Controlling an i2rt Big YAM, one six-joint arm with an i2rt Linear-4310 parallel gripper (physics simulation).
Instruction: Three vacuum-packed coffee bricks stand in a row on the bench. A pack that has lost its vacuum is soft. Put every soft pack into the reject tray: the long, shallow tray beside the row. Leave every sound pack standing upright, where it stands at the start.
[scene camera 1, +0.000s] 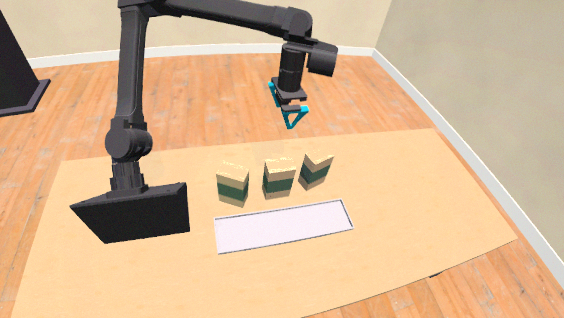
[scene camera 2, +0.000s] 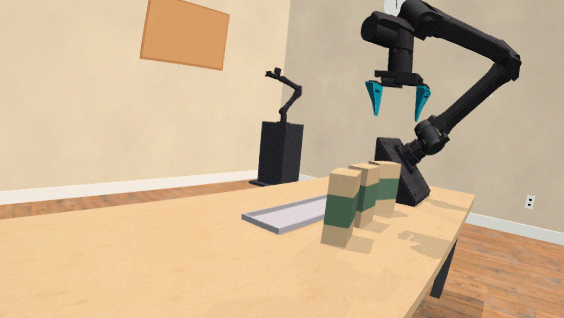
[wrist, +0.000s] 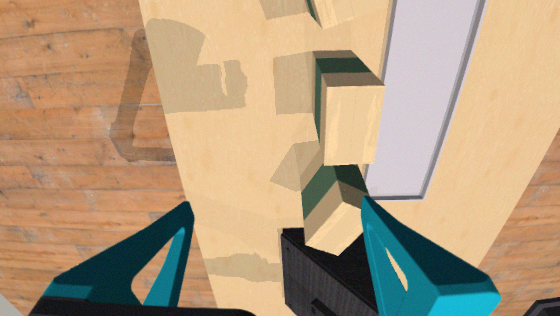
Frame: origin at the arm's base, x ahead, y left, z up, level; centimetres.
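Seen in the pictures: gripper, fingertip midpoint: (scene camera 1: 284, 117) (scene camera 2: 395, 118) (wrist: 275, 207); arm's base at its link origin: (scene camera 1: 129, 193) (scene camera 2: 404, 159).
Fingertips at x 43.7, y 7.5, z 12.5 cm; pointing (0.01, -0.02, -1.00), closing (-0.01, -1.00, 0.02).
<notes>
Offsets run from my fingertips to a thing's top centre. Level surfaces: height alone.
Three beige coffee packs with green bands stand upright in a row, apart from one another. In scene camera 1 they are the left pack @[dz -11.7, dx -15.5, dy -6.2 cm] (scene camera 1: 233, 190) (scene camera 2: 387, 189) (wrist: 334, 227), the middle pack @[dz -11.7, dx -1.7, dy -6.8 cm] (scene camera 1: 278, 184) (scene camera 2: 366, 196) (wrist: 352, 125) and the right pack @[dz -11.7, dx +11.7, dy -5.4 cm] (scene camera 1: 315, 173) (scene camera 2: 341, 209) (wrist: 342, 10). I cannot tell from their looks which are soft. The long, shallow reject tray @[dz -24.3, dx -2.4, dy -19.3 cm] (scene camera 1: 285, 227) (scene camera 2: 292, 215) (wrist: 420, 100) lies beside the row and is empty. My gripper (scene camera 1: 284, 116) (scene camera 2: 396, 118) (wrist: 275, 207) is open and empty, pointing down, high above the packs and on the side away from the tray.
The arm's black base (scene camera 1: 135, 217) (scene camera 2: 404, 175) (wrist: 320, 275) stands on the bench @[dz -25.7 cm] (scene camera 1: 425, 200) (scene camera 2: 150, 260) (wrist: 235, 185), beyond the left pack. A black pedestal (scene camera 1: 15, 75) (scene camera 2: 281, 152) with another small arm stands on the floor away from the bench.
</notes>
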